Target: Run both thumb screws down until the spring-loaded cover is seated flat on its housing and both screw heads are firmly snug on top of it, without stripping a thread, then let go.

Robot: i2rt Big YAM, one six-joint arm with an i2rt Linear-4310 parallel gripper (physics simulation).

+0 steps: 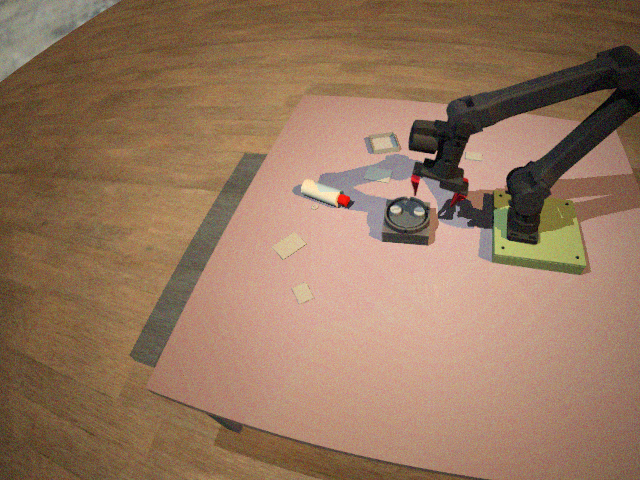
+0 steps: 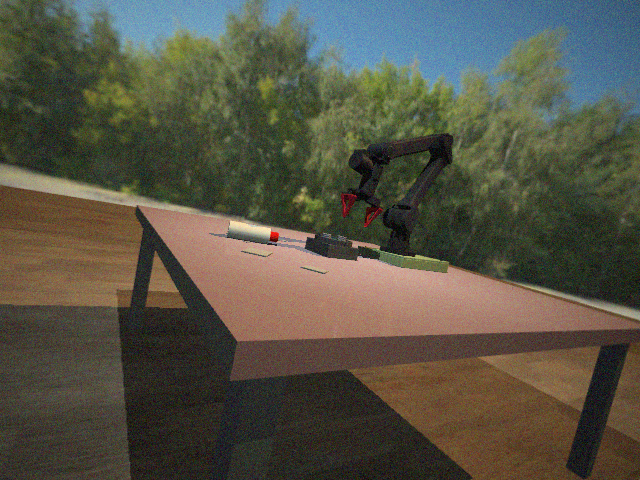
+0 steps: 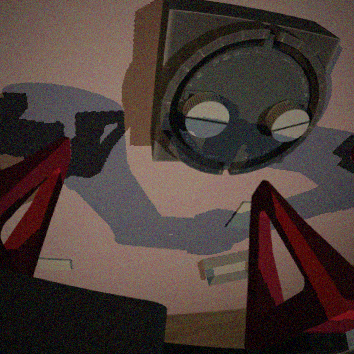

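Seen in the pictures: gripper, fingertip midpoint: [image 1: 433,200] [image 2: 355,222] [image 3: 166,167]; arm's base at its link origin: [image 1: 521,226] [image 2: 397,253].
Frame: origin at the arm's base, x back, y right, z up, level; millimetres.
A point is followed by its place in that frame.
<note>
The dark square housing [image 1: 405,238] @[x -313, y -106, z -12 mm] [image 2: 330,250] @[x -368, y -113, z -12 mm] [image 3: 185,32] @[x -266, y -86, z 5 mm] stands on the table with a raised round rim. The grey round cover [image 1: 407,221] @[x -316, y -73, z 19 mm] [image 3: 250,75] @[x -313, y -73, z 18 mm] lies inside the rim; whether it is seated flat cannot be told. Two thumb screws with pale slotted heads, one [image 1: 395,209] [image 3: 207,120] and the other [image 1: 419,210] [image 3: 291,125], stand on the cover, their knurled sides partly showing. How snug they are cannot be told. My gripper [image 1: 434,200] @[x -255, y -46, z 86 mm] [image 2: 356,221] @[x -255, y -46, z 86 mm] [image 3: 166,167] @[x -255, y -46, z 86 mm] is open and empty, with its red fingers above and beside the housing, apart from both screws.
A white tube with a red cap [image 1: 321,193] @[x -583, y -11, z 7 mm] [image 2: 249,232] @[x -597, y -15, z -7 mm] lies left of the housing. A small shallow tray [image 1: 368,144] @[x -511, y 280, z -18 mm] is behind it. Several flat pale pieces lie around, one [image 1: 289,245] @[x -620, y -189, z -32 mm] near the tube. The arm's green base plate [image 1: 542,255] @[x 57, y -92, z 5 mm] [image 2: 413,262] @[x -18, y -112, z -11 mm] is at the right.
</note>
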